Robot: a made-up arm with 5 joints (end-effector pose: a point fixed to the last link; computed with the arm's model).
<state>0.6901 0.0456 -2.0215 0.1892 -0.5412</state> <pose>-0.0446 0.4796 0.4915 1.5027 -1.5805 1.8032</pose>
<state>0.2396 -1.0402 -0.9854 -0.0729 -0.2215</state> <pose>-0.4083 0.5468 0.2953 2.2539 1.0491 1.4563</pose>
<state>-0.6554 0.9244 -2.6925 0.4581 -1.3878</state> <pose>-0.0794 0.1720 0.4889 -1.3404 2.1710 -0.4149</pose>
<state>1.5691 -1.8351 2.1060 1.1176 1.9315</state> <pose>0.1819 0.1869 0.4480 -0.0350 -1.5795 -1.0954</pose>
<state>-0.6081 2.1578 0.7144 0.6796 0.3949</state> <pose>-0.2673 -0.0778 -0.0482 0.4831 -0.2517 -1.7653</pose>
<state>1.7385 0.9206 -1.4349 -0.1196 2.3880</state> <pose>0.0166 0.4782 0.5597 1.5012 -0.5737 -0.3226</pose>
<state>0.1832 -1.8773 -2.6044 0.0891 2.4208</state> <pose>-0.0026 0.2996 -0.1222 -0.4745 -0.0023 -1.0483</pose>
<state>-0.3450 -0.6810 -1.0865 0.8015 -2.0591</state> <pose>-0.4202 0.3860 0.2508 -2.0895 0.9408 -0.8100</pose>
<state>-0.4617 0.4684 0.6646 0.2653 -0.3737</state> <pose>-0.1472 -0.1257 0.3654 -0.3053 -1.3773 -0.2825</pose>
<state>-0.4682 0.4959 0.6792 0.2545 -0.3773</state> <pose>-0.1380 -0.1292 0.3548 -0.2655 -1.3580 -0.2801</pose>
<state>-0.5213 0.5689 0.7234 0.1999 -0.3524</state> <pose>-0.0964 -0.1377 0.3220 -0.1050 -1.2950 -0.2687</pose>
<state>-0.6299 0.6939 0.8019 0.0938 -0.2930</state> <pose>-0.0197 -0.1319 0.2596 0.1791 -1.1536 -0.2395</pose>
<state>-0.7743 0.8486 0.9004 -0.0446 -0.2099</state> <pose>0.0639 -0.0855 0.1780 0.5023 -0.9218 -0.1886</pose>
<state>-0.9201 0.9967 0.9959 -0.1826 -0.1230</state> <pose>0.1169 -0.0052 0.1024 0.7662 -0.6448 -0.1254</pose>
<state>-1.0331 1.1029 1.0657 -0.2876 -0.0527</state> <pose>0.1322 0.0693 0.0533 0.9228 -0.4111 -0.0698</pose>
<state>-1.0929 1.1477 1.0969 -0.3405 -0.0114</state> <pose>0.1324 0.1076 0.0333 0.9810 -0.2898 -0.0400</pose>
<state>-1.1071 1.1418 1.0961 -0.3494 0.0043</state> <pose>0.1343 0.1118 0.0329 0.9789 -0.2739 -0.0355</pose>
